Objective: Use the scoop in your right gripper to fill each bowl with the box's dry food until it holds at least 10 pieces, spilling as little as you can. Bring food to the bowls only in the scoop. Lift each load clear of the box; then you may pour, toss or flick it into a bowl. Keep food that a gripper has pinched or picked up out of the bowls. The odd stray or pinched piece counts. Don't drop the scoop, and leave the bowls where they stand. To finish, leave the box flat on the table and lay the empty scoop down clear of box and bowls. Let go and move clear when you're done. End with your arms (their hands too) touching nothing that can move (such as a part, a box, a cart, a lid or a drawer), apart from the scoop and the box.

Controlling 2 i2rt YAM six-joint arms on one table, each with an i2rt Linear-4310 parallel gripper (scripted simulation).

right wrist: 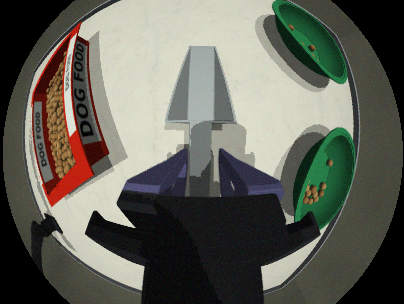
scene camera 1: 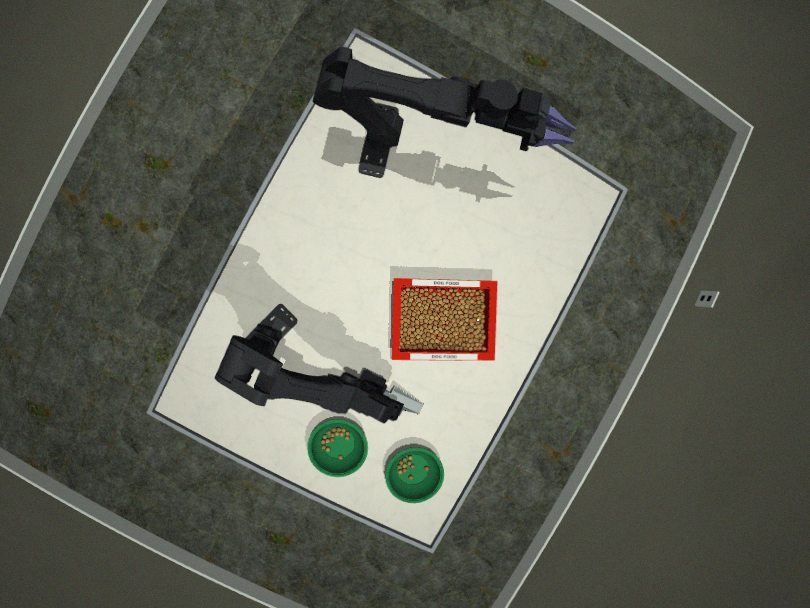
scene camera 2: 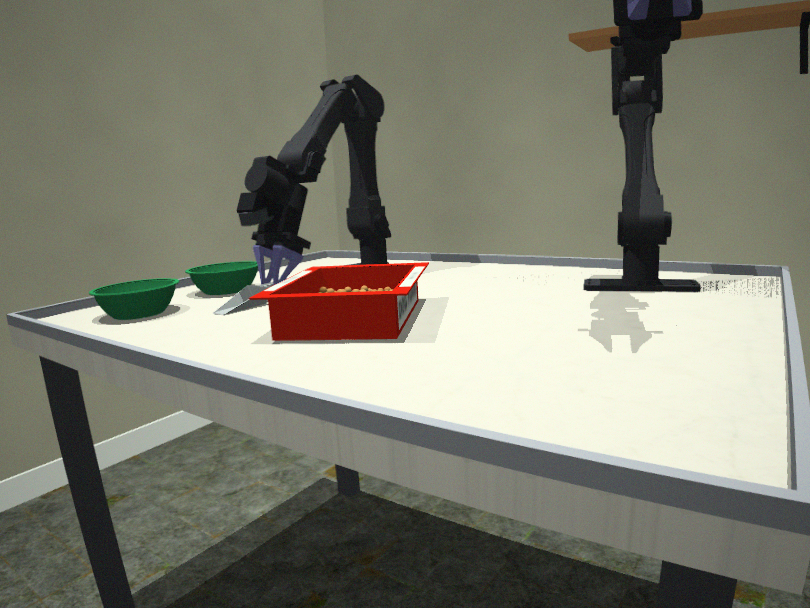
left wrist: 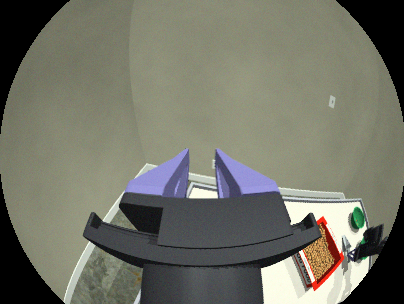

Scene:
box: right wrist 82,117; scene camera 1; scene camera 2; left wrist 301,259
same spot on box: [scene camera 1: 489,288] = [scene camera 2: 393,290]

